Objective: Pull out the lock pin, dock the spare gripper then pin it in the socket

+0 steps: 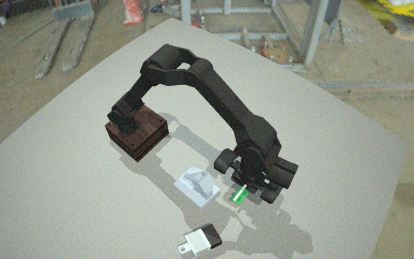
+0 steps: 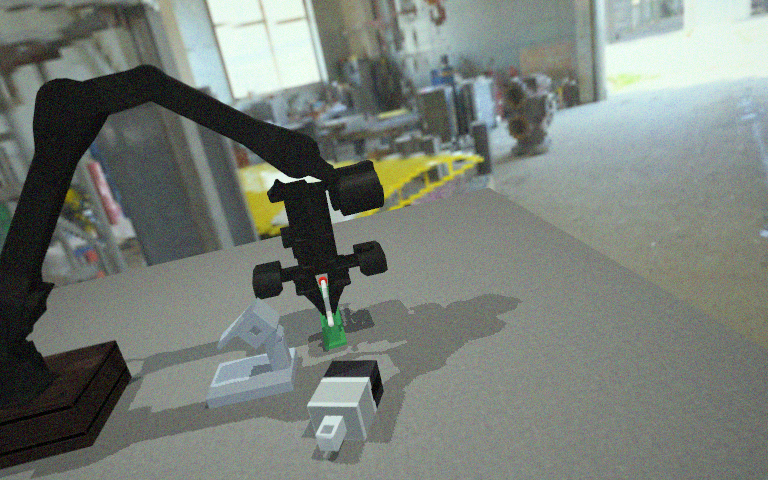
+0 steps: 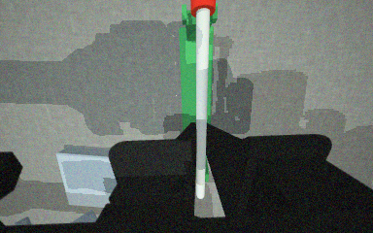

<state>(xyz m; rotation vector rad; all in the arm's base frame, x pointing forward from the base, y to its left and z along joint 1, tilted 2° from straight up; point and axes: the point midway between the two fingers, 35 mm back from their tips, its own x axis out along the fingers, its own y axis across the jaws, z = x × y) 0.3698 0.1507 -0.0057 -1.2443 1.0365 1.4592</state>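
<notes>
Now: gripper tip 20 mm to the right of the green strip. Also, from my gripper tip: socket: 80 mm behind, 100 mm to the right, 30 mm above; then spare gripper: 40 mm ahead, 210 mm to the right.
</notes>
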